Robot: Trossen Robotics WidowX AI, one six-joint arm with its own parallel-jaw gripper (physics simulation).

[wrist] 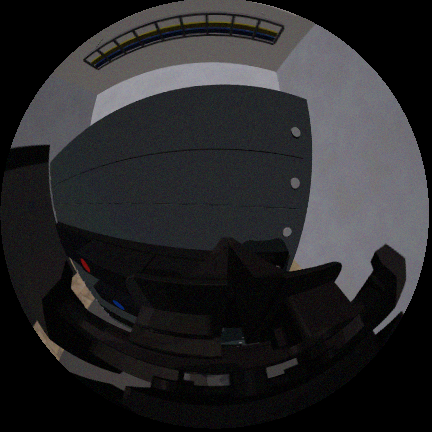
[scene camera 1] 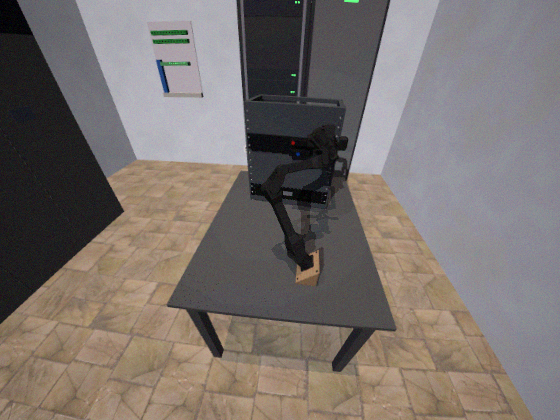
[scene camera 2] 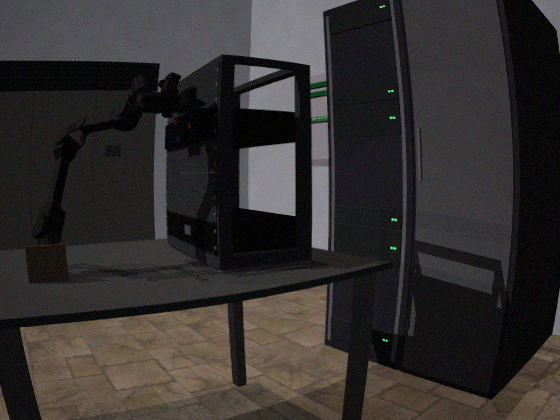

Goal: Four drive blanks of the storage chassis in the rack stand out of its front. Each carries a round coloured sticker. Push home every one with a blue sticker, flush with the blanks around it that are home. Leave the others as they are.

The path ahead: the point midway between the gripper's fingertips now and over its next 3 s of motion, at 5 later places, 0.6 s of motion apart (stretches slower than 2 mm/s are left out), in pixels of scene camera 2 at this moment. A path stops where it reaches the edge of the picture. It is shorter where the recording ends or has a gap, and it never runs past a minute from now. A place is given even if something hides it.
My gripper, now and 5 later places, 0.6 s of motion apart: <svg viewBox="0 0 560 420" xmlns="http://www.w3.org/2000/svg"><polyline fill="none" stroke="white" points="204,103 200,99 184,102 183,108 186,109 189,109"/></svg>
